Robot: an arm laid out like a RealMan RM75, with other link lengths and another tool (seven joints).
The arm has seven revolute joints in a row. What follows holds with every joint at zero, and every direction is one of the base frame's. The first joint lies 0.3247 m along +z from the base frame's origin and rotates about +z. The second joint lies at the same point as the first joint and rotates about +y. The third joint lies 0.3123 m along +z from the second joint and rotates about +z. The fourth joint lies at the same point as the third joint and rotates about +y. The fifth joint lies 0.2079 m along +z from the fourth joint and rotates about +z. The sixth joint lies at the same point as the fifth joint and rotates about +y. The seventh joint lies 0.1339 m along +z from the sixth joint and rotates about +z. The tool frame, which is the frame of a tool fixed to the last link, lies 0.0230 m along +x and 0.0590 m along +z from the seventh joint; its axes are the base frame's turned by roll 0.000, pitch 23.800 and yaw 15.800 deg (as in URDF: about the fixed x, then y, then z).
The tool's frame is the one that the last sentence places.
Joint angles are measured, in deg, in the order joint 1, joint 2, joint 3, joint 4, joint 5, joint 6, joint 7. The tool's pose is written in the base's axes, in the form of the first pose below.
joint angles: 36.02 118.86 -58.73 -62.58 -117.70 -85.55 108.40
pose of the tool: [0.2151 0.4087 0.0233 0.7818 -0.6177 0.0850 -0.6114 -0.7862 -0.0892]
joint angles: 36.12 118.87 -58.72 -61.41 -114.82 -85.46 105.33
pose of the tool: [0.2084 0.4091 0.0216 0.8115 -0.5821 0.0514 -0.5785 -0.8127 -0.0692]
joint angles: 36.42 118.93 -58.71 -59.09 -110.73 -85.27 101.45
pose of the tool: [0.1994 0.4093 0.0180 0.8398 -0.5429 -0.0003 -0.5425 -0.8392 -0.0370]
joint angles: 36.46 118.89 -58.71 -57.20 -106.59 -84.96 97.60
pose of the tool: [0.1917 0.4104 0.0173 0.8612 -0.5049 -0.0593 -0.5067 -0.8619 -0.0195]
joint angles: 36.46 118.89 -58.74 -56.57 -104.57 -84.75 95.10
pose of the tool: [0.1873 0.4117 0.0180 0.8755 -0.4748 -0.0900 -0.4784 -0.8778 -0.0226]
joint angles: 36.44 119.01 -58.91 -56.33 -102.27 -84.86 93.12
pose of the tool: [0.1804 0.4117 0.0188 0.8873 -0.4442 -0.1240 -0.4497 -0.8930 -0.0190]
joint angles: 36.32 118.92 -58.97 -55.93 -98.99 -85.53 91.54
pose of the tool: [0.1723 0.4104 0.0223 0.8922 -0.4180 -0.1712 -0.4247 -0.9053 -0.0032]
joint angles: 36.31 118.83 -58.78 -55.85 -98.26 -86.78 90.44
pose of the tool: [0.1703 0.4075 0.0238 0.9010 -0.3953 -0.1786 -0.4009 -0.9161 0.0051]
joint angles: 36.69 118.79 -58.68 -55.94 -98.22 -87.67 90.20
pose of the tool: [0.1670 0.4063 0.0242 0.9082 -0.3797 -0.1762 -0.3836 -0.9234 0.0129]
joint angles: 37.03 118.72 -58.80 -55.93 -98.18 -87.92 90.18
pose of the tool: [0.1646 0.4064 0.0242 0.9120 -0.3718 -0.1736 -0.3748 -0.9270 0.0164]
